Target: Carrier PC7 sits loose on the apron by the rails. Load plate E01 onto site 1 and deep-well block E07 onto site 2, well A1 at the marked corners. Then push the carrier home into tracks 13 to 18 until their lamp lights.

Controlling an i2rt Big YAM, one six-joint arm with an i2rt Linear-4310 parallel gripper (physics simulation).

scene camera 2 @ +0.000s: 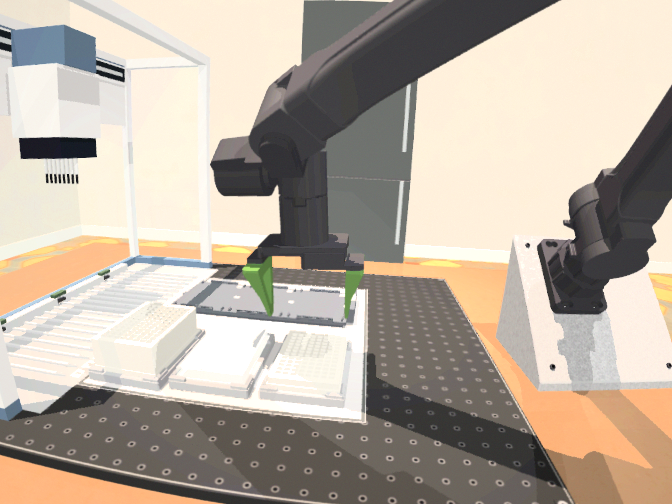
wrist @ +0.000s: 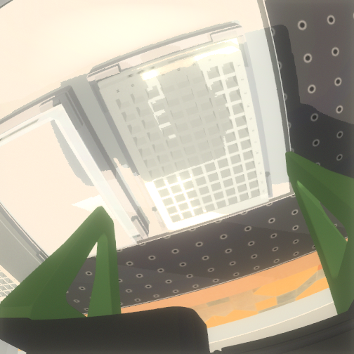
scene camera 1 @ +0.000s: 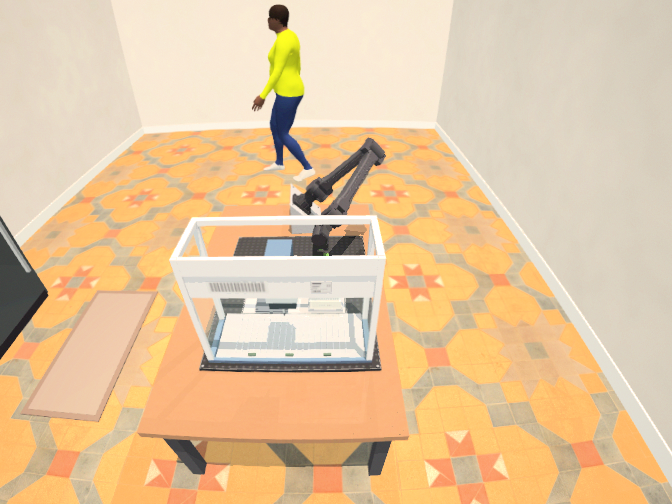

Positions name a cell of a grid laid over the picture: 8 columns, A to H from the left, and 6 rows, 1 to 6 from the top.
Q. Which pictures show the lidded plate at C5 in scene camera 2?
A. Scene camera 2 and the wrist view only.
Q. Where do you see a carrier plate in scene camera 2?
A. D4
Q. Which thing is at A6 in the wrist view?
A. The gripper.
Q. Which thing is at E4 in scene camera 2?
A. The gripper.
